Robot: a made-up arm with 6 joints.
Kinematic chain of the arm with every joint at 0, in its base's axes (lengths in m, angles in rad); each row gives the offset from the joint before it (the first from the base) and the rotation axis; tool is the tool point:
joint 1: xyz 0 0 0.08 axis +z
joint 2: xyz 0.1 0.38 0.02 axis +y
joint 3: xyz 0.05 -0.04 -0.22 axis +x
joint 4: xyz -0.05 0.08 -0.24 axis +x
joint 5: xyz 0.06 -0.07 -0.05 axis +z
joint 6: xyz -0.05 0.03 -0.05 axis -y
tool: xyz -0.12 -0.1 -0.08
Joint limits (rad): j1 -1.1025..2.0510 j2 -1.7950..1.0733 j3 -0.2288..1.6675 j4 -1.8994..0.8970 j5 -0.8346..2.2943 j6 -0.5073..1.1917
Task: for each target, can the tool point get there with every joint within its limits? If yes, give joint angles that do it. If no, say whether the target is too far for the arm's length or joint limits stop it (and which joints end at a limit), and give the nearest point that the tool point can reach.
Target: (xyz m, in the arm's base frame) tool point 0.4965 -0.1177 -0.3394
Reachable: yes | joints -0.8312 -0.4301 0.5684 -0.9740 1.3425 0.7418
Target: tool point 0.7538 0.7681 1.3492
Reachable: no: too far | nearest point 0.5998 0.6112 0.4763 | short by 0.900 m
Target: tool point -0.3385 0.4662 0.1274
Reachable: yes | joints 1.5762 -1.1545 1.2488 -1.4683 1.8278 -0.1675
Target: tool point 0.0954 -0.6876 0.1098
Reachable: no: joint limits stop it (at a limit: joint 1, joint 2, joint 3) | nearest point -0.0058 -0.5686 -0.0667 | short by 0.236 m
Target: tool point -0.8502 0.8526 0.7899
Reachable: no: too far | nearest point -0.6518 0.6537 0.4415 | short by 0.448 m
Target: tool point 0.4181 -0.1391 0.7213
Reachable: no: joint limits stop it (at a limit: joint 2, joint 3, joint 5, joint 6) | nearest point 0.4859 -0.1617 0.4349 | short by 0.295 m
